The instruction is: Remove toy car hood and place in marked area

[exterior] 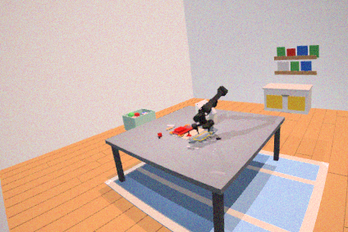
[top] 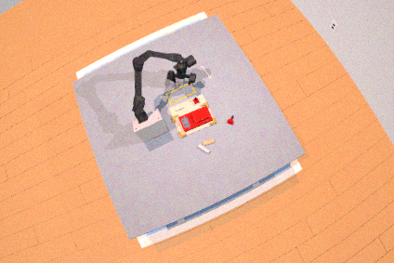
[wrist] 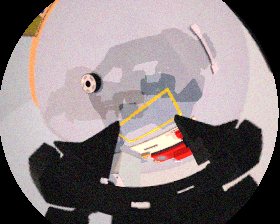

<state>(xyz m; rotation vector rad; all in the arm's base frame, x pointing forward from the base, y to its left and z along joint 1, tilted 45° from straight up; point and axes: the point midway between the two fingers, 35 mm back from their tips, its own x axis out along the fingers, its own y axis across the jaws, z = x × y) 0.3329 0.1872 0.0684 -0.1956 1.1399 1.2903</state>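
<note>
My gripper tip is now 20 mm short of the red hood, 260 mm to the left of it and 10 mm above it. From my gripper tip the other things lie so: thin white stick (190 mm ahead, 30 mm to the left, 50 mm below).
</note>
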